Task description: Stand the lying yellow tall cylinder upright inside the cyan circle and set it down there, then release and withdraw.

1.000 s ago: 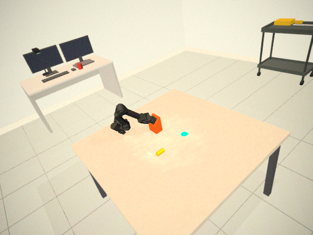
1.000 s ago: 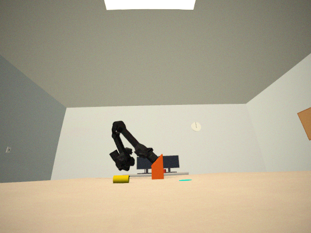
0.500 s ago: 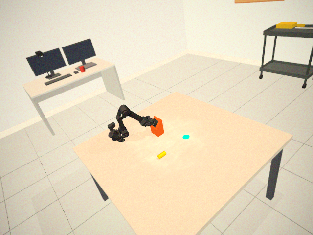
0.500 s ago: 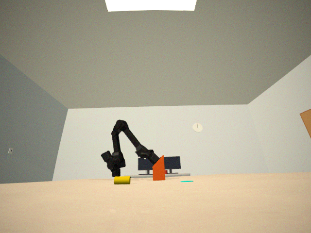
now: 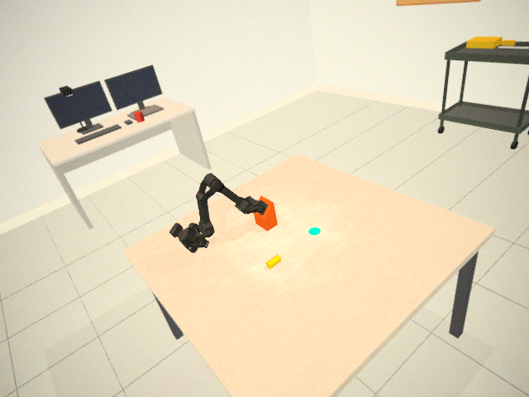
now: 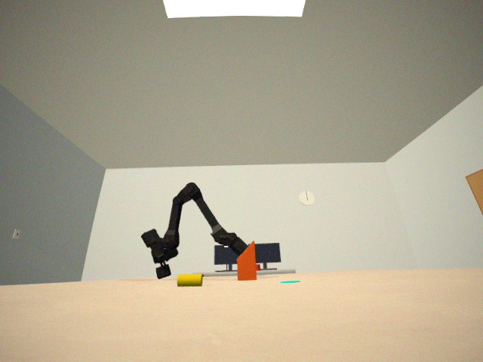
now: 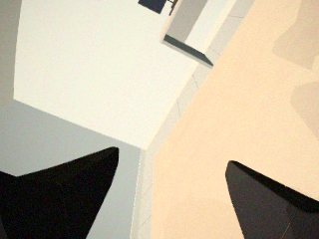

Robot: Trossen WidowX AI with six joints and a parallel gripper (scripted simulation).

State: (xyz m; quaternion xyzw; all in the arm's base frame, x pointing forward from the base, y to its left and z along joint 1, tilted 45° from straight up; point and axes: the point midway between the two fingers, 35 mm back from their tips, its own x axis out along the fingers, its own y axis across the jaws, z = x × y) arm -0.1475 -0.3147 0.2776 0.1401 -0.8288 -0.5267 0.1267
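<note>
Right now the yellow cylinder is 46 cm ahead of my gripper tip, 28 cm to the left of it and 7 cm below it. Also, from my gripper tip: cyan circle 57 cm to the left, 42 cm ahead, 9 cm below.
</note>
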